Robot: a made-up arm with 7 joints.
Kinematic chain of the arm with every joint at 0, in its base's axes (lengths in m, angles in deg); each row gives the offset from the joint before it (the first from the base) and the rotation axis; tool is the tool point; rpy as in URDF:
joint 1: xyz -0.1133 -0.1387 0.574 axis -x
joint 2: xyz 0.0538 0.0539 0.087 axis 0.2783 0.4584 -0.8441
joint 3: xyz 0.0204 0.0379 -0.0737 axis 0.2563 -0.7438 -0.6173
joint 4: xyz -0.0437 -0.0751 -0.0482 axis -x
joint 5: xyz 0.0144 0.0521 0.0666 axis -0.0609 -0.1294 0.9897
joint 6: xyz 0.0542 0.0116 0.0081 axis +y
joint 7: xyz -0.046 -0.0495 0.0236 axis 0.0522 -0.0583 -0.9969
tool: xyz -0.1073 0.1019 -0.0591 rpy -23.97 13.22 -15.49
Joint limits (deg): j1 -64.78..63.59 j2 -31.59..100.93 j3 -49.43..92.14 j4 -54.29..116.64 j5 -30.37..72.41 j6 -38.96..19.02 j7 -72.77..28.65
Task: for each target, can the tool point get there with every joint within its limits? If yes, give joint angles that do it. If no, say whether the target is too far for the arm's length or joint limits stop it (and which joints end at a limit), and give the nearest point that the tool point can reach.
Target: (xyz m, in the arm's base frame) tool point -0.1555 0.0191 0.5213
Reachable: yes | joints 27.02 29.57 4.11 -29.23 -8.13 -18.91 -20.41
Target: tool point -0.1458 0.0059 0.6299
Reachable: yes | joints -2.62 87.42 53.05 96.39 50.81 -33.81 -58.37
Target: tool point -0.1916 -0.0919 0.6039
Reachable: yes | joints -46.61 26.52 -7.12 70.71 50.76 -15.61 -7.80
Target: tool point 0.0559 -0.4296 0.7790
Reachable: no: joint limits stop it (at a limit: joint 2, joint 3, joint 4, joint 5, joint 6, joint 7) | nearest point -0.0146 -0.3077 0.6931 | short by 0.165 m
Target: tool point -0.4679 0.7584 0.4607
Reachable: no: too far | nearest point -0.1593 0.1808 0.5336 | short by 0.659 m
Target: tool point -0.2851 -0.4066 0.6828
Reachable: no: joint limits stop it (at a limit: joint 1, joint 2, joint 4, joint 5, joint 6, joint 7) | nearest point -0.2083 -0.2947 0.6779 | short by 0.136 m
